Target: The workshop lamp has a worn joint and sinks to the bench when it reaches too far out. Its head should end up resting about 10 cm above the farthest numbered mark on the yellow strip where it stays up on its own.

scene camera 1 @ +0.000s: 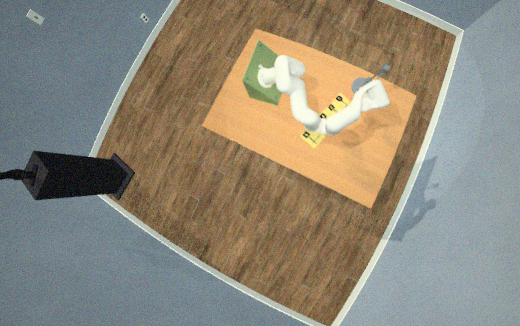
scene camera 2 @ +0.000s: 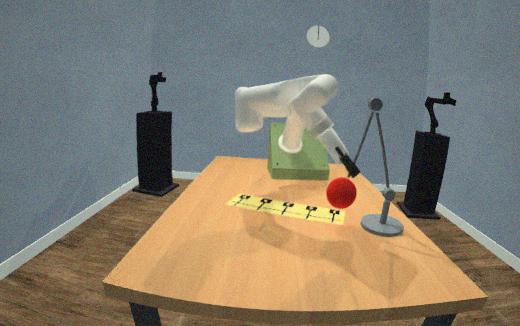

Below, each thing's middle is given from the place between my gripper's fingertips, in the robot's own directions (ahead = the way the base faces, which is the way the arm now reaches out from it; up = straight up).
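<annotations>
Relative to the round grey lamp base [scene camera 2: 383,225], my gripper is 130 mm to the right of it, 20 mm past it and 130 mm above it. The yellow strip [scene camera 2: 300,211], counted from my hand, is 220 mm to the right, 100 mm behind and 180 mm below.
</annotations>
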